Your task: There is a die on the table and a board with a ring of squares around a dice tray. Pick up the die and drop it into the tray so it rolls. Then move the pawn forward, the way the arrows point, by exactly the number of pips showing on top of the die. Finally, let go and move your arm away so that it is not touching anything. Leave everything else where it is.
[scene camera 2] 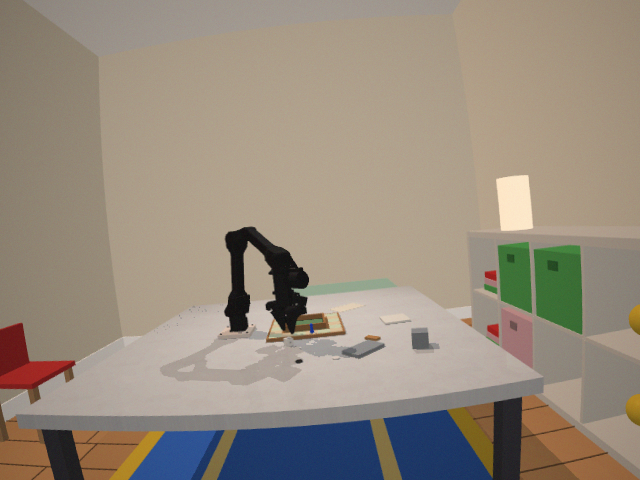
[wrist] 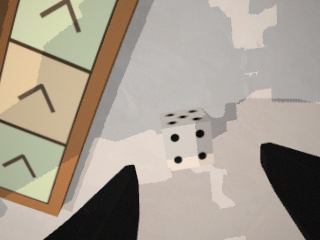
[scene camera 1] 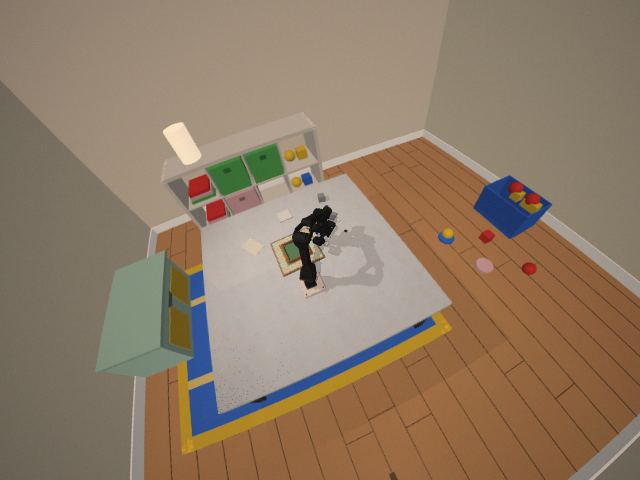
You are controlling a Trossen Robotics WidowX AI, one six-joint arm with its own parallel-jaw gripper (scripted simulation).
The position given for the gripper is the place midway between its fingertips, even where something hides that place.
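Open and holding nothing, the gripper point(scene camera 2: 288, 332) is also visible in the wrist view point(wrist: 198, 163). The scene includes a white die point(wrist: 187, 134) too.
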